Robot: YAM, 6 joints.
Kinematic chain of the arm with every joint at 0, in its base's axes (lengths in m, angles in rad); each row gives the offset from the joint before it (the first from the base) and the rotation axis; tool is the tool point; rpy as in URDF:
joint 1: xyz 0 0 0.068 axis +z
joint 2: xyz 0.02 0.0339 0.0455 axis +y
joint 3: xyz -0.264 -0.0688 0 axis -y
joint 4: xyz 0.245 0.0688 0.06 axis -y
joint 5: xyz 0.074 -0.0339 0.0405 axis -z
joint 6: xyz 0.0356 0 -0.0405 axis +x
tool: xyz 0 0 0 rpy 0 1.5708 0
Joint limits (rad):
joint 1: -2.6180..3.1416
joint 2: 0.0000..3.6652
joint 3: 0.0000..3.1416
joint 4: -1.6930..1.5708
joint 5: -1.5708..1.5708
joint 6: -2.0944..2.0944
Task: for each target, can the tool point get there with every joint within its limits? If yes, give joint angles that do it. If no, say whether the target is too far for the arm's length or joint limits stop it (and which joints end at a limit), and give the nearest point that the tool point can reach.
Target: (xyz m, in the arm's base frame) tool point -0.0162 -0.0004 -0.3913
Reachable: no: joint limits stop it (at a limit: joint 1, joint 2) | nearest point -0.0572 -0.0001 -0.3256 | short by 0.077 m
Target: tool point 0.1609 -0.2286 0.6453
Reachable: yes | joints 2.2481 0.9203 2.5370 0.6595 -0.5269 -1.3516
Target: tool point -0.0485 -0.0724 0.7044
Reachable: yes | joints 0.6017 1.3374 2.6877 0.6237 1.1355 -0.8849
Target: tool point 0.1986 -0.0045 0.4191
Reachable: yes | joints -0.1057 0.9044 1.0257 -0.0370 -0.4813 0.6630
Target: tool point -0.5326 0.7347 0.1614
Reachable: no: too far | nearest point -0.3785 0.5222 0.1472 | short by 0.263 m
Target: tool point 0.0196 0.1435 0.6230
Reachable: yes | joints 1.3085 1.1868 1.6607 0.7863 -0.5396 -1.3849
